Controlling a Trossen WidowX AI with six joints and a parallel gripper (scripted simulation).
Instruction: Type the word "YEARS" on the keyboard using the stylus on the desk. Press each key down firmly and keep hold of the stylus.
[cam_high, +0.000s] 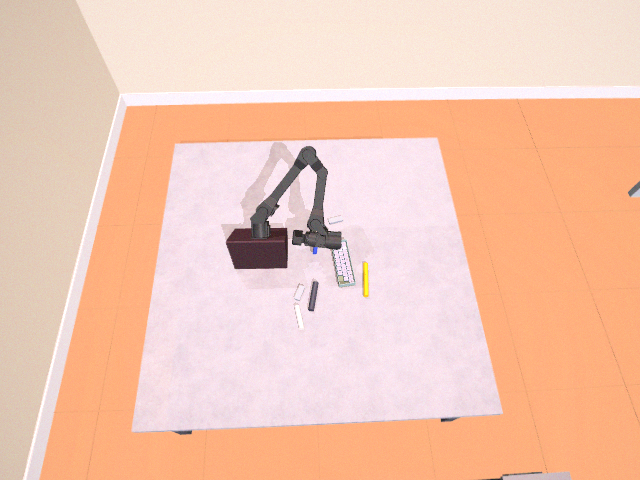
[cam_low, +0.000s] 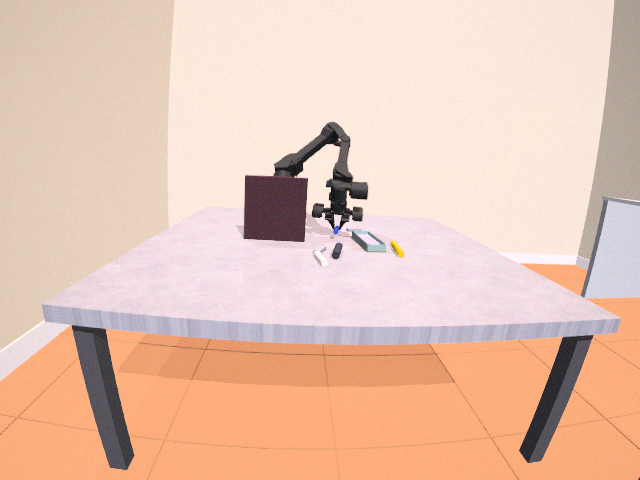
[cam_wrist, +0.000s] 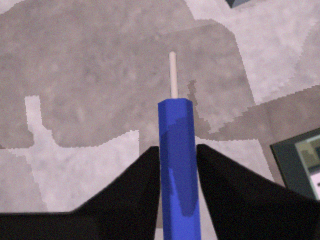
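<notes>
The yellow cylinder lies 21 cm ahead of my gripper tip, 16 cm to the right of it and 2 cm below it. From my gripper tip the other things lie so: black cylinder: 25 cm to the right, 2 cm below, 1 cm ahead; then stylus tip: 5 cm to the left; then stylus: 1 cm to the left.
</notes>
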